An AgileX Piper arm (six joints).
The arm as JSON. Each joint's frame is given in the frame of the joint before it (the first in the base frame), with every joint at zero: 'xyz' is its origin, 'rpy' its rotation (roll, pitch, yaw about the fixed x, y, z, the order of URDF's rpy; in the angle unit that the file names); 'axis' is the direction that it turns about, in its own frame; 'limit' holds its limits. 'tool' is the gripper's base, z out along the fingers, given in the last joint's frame.
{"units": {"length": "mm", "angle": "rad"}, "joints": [
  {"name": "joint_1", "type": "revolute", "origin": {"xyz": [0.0, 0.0, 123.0], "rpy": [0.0, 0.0, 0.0]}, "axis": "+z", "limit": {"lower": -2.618, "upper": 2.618}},
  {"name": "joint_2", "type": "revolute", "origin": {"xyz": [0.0, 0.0, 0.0], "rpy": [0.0, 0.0, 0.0]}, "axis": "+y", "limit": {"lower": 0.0, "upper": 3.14}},
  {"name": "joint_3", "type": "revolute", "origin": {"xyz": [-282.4, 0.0, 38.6], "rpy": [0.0, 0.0, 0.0]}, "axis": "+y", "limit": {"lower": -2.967, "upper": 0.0}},
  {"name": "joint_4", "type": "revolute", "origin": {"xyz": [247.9, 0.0, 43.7], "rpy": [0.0, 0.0, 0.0]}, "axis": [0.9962, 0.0, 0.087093], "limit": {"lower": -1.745, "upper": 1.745}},
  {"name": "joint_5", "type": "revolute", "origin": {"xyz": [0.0, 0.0, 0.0], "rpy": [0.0, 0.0, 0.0]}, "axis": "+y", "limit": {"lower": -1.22, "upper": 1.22}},
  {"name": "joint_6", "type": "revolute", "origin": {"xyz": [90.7, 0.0, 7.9], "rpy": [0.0, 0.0, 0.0]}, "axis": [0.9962, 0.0, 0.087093], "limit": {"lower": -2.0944, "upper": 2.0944}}
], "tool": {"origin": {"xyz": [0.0, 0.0, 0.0], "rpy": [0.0, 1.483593, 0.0]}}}
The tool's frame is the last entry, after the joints.
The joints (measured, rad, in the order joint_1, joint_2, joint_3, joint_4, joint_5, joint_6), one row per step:
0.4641, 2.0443, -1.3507, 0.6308, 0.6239, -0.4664
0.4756, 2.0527, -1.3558, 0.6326, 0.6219, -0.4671
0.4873, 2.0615, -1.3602, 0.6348, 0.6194, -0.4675
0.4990, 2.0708, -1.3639, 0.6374, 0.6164, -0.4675
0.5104, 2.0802, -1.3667, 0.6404, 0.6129, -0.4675
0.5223, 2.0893, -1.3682, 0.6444, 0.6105, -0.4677
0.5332, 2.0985, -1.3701, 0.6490, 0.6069, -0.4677
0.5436, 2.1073, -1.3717, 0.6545, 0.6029, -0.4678
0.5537, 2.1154, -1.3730, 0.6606, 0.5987, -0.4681
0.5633, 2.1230, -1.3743, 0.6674, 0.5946, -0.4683
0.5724, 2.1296, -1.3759, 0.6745, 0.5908, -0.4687
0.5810, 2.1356, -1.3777, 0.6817, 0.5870, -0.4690
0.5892, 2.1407, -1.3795, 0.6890, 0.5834, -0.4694
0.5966, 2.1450, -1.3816, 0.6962, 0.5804, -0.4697
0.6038, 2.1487, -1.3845, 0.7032, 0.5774, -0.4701
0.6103, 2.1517, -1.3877, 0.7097, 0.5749, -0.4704
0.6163, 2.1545, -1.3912, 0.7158, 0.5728, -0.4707
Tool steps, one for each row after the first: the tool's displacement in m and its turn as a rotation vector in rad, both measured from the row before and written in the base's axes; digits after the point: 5 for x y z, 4 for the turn. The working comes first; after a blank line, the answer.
Tool pose at each row, in the base's axes (x y z in m, rotation vector in rad; the steps are taken from these numbers as rounded here):
0.35965, 0.21513, 0.15443, -0.6453, 2.6690, 0.6311
0.35847, 0.21991, 0.15230, -0.6590, 2.6689, 0.6343
0.35710, 0.22472, 0.14982, -0.6719, 2.6696, 0.6376
0.35557, 0.22948, 0.14696, -0.6837, 2.6714, 0.6409
0.35392, 0.23403, 0.14383, -0.6943, 2.6739, 0.6440
0.35172, 0.23865, 0.14050, -0.7055, 2.6783, 0.6483
0.34987, 0.24296, 0.13725, -0.7137, 2.6817, 0.6523
0.34804, 0.24707, 0.13411, -0.7201, 2.6850, 0.6568
0.34617, 0.25104, 0.13120, -0.7257, 2.6877, 0.6616
0.34436, 0.25483, 0.12851, -0.7297, 2.6903, 0.6670
0.34264, 0.25848, 0.12631, -0.7330, 2.6918, 0.6728
0.34105, 0.26196, 0.12442, -0.7354, 2.6927, 0.6788
0.33950, 0.26529, 0.12291, -0.7373, 2.6929, 0.6849
0.33814, 0.26837, 0.12179, -0.7384, 2.6926, 0.6913
0.33694, 0.27146, 0.12113, -0.7395, 2.6909, 0.6978
0.33593, 0.27432, 0.12081, -0.7403, 2.6885, 0.7042
0.33505, 0.27703, 0.12064, -0.7410, 2.6860, 0.7104

-0.00118, 0.00478, -0.00213, -0.0002, 0.0016, 0.0101
-0.00137, 0.00481, -0.00248, -0.0003, 0.0023, 0.0096
-0.00153, 0.00476, -0.00286, -0.0005, 0.0033, 0.0088
-0.00165, 0.00455, -0.00313, -0.0007, 0.0039, 0.0079
-0.00220, 0.00462, -0.00333, -0.0008, 0.0061, 0.0086
-0.00185, 0.00431, -0.00325, -0.0002, 0.0049, 0.0064
-0.00183, 0.00411, -0.00314, 0.0004, 0.0050, 0.0052
-0.00187, 0.00397, -0.00291, 0.0010, 0.0045, 0.0047
-0.00181, 0.00379, -0.00269, 0.0016, 0.0046, 0.0036
-0.00172, 0.00365, -0.00220, 0.0023, 0.0037, 0.0032
-0.00159, 0.00348, -0.00189, 0.0028, 0.0032, 0.0026
-0.00155, 0.00333, -0.00151, 0.0032, 0.0026, 0.0022
-0.00136, 0.00308, -0.00112, 0.0037, 0.0022, 0.0017
-0.00120, 0.00309, -0.00066, 0.0043, 0.0010, 0.0017
-0.00101, 0.00286, -0.00032, 0.0045, 0.0004, 0.0014
-0.00088, 0.00271, -0.00017, 0.0045, 0.0002, 0.0013

